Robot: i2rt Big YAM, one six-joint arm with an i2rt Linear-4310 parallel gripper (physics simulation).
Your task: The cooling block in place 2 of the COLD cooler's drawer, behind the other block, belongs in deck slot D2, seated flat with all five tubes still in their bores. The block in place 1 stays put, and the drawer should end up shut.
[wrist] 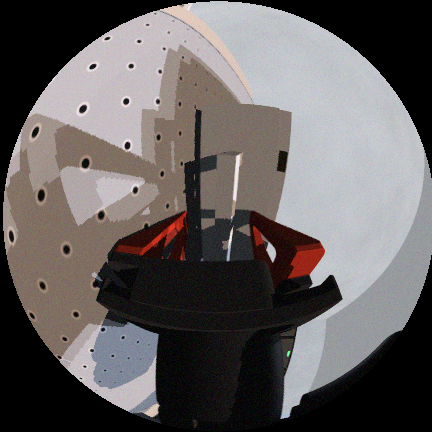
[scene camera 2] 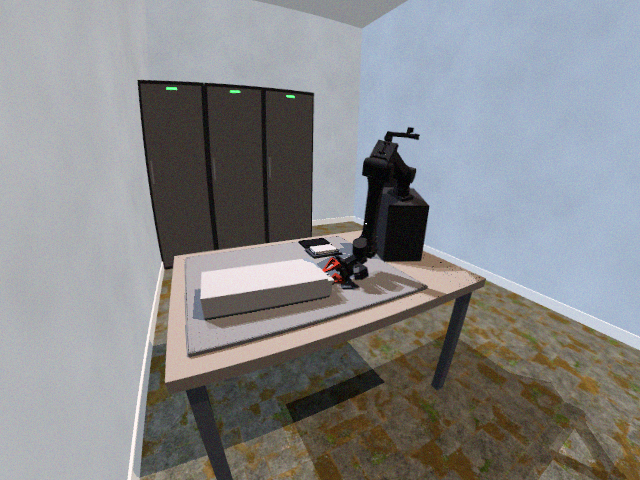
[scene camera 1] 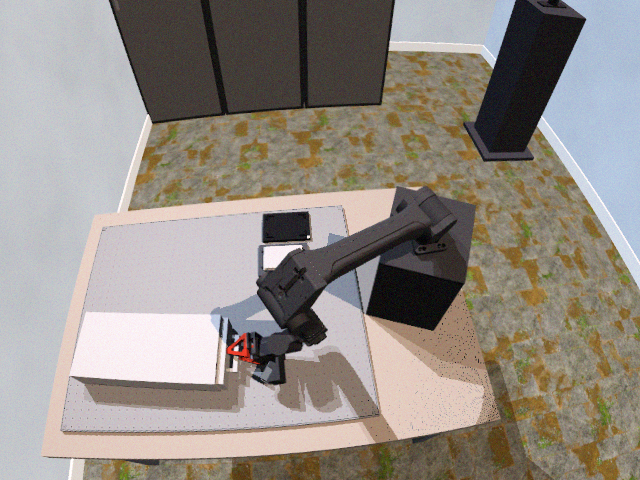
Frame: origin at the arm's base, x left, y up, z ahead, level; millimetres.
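Seen in the pictures: gripper, between the fingertips: [wrist: 218, 216] [scene camera 1: 231, 353]; arm's base, origin of its link: [scene camera 2: 400, 195] [scene camera 1: 426, 230].
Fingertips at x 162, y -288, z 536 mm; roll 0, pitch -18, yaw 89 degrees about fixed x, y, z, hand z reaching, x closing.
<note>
Offsets run from my fingertips to a thing's top centre. "spot": to the spot under its first point. Level surfaces: height alone.
The white cooler {spot: dx -15, dy +54, dz +229 mm} [scene camera 1: 149, 346] [scene camera 2: 258, 286] lies along the front left of the pegboard mat. Its drawer front {dx +1, dy +41, dz +20 mm} [wrist: 255, 130] faces my gripper; a narrow dark strip shows beside it in scene camera 1, and I cannot tell how far the drawer stands open. A pale upright handle bar {spot: dx +41, dy +16, dz -11 mm} [wrist: 236, 180] stands out from the front. My gripper [scene camera 1: 232, 353] [scene camera 2: 330, 274] [wrist: 218, 216] is half open and holds nothing. Its red fingers are close in front of the drawer, one on each side of the bar in the wrist view. The cooling blocks and tubes do not show.
A black tray {dx -456, dy -12, dz -185 mm} [scene camera 1: 286, 226] and a white-topped plate {dx -320, dy -4, dz -167 mm} [scene camera 1: 278, 257] [scene camera 2: 324, 249] lie at the back of the mat {dy -30 mm} [scene camera 1: 170, 268]; slot labels cannot be read. The arm reaches over the mat from a black pedestal [scene camera 1: 413, 294] [scene camera 2: 408, 232] at the right. Dark cabinets [scene camera 2: 232, 170] stand behind.
</note>
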